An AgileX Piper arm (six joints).
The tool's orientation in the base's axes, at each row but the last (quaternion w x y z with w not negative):
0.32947, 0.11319, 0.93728, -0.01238
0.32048, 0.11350, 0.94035, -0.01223
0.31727, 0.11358, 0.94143, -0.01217
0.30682, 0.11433, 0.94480, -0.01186
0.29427, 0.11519, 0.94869, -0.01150
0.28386, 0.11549, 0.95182, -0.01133
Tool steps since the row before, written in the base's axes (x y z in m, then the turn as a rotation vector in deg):
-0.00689, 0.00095, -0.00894, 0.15, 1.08, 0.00
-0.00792, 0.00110, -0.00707, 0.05, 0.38, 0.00
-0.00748, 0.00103, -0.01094, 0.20, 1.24, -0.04
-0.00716, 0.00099, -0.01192, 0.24, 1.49, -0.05
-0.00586, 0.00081, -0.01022, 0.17, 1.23, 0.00
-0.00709, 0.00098, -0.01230, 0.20, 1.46, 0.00
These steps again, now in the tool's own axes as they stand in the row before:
0.01096, -0.00105, 0.00267, 0.11, 1.09, -0.01
0.01060, -0.00103, 0.00076, 0.04, 0.38, -0.01
0.01256, -0.00119, 0.00419, 0.13, 1.25, 0.03
0.01277, -0.00120, 0.00545, 0.15, 1.50, 0.04
0.01059, -0.00100, 0.00512, 0.12, 1.24, -0.02
0.01265, -0.00119, 0.00642, 0.15, 1.47, -0.02

